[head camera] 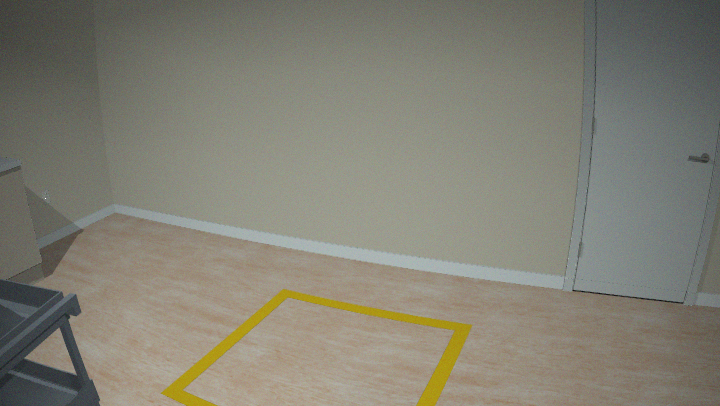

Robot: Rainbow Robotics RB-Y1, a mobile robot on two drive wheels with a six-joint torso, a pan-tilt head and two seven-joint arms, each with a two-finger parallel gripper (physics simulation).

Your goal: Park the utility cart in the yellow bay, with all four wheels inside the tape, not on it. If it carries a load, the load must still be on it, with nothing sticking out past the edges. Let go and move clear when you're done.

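Places are measured from the robot's base along level axes (x ahead, y left, z up), in millimetres.
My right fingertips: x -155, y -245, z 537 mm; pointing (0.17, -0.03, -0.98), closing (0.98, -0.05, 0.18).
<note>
Behind a point stands the place of what it marks.
The grey utility cart [75,350] @(y 1345, x 266, z 667 mm) shows in part at the lower left edge, with its upper tray, a lower tray and a corner post in view; its wheels do not show. The part of its upper tray in view holds no load; the rest is cut off. The yellow bay [380,313] @(y 1262, x 1915, z 2 mm) is a taped outline on the floor at the lower middle, to the right of the cart and apart from it in view. Its near side is partly cut off by the bottom edge. Neither of my grippers shows.
A beige cabinet [17,221] @(y 3404, x 759, z 505 mm) with a light top stands at the left edge, behind the cart. A long beige wall [342,126] @(y 1819, x 2424, z 884 mm) with a white baseboard runs behind the bay. A closed grey door [645,151] @(y -13, x 2690, z 915 mm) with a lever handle [699,158] @(y -343, x 2694, z 926 mm) is at the right.
</note>
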